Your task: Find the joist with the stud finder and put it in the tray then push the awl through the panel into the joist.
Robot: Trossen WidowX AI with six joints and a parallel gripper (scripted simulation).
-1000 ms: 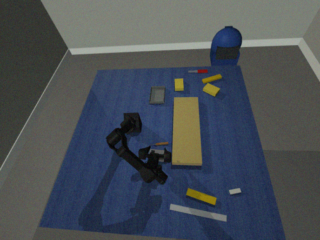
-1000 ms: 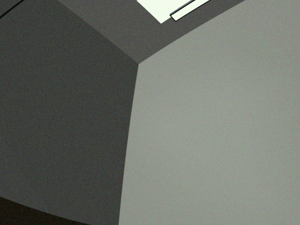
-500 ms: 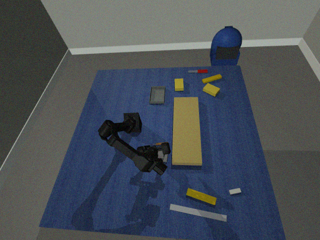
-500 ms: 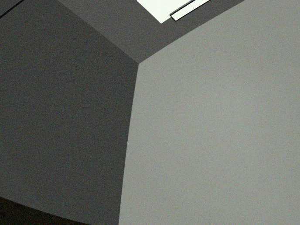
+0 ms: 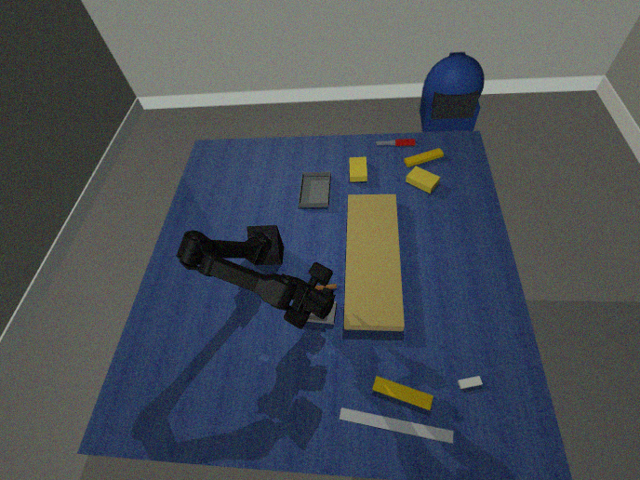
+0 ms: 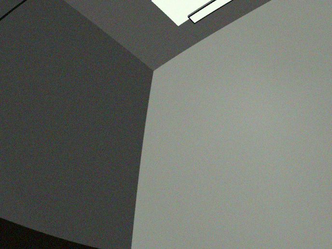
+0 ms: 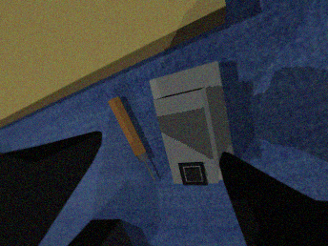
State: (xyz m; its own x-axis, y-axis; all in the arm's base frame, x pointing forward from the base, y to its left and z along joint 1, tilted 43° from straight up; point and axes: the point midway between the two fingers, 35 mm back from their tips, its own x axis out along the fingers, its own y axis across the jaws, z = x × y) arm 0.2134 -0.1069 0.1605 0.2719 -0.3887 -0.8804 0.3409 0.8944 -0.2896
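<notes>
Now: gripper tip 4 cm above the stud finder, 2 cm past it and 1 cm to the left of it. The rest, counted from my gripper tip: square light (4 cm behind, 2 cm below, 1 cm to the right); then orange-handled awl (7 cm to the left, 7 cm below, 3 cm behind); then small white piece (46 cm ahead, 17 cm to the right, 7 cm below).
</notes>
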